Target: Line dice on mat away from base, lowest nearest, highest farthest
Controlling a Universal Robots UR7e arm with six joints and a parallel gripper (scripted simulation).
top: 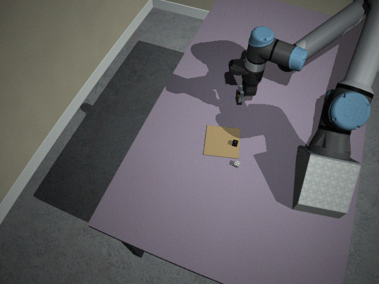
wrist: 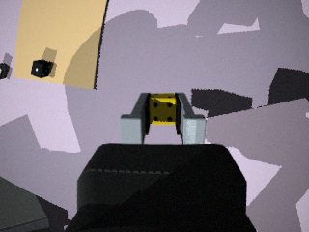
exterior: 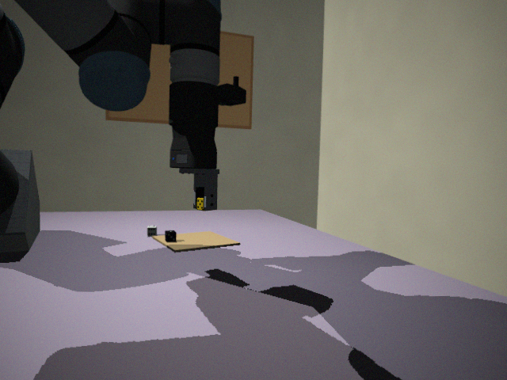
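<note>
The tan mat is 40 mm ahead of my hand, 160 mm to the left of it and 100 mm below it. From my hand the other things lie so: white die (40 mm behind, 250 mm to the left, 100 mm below); then yellow die (10 mm below); then black die (20 mm behind, 170 mm to the left, 90 mm below).
</note>
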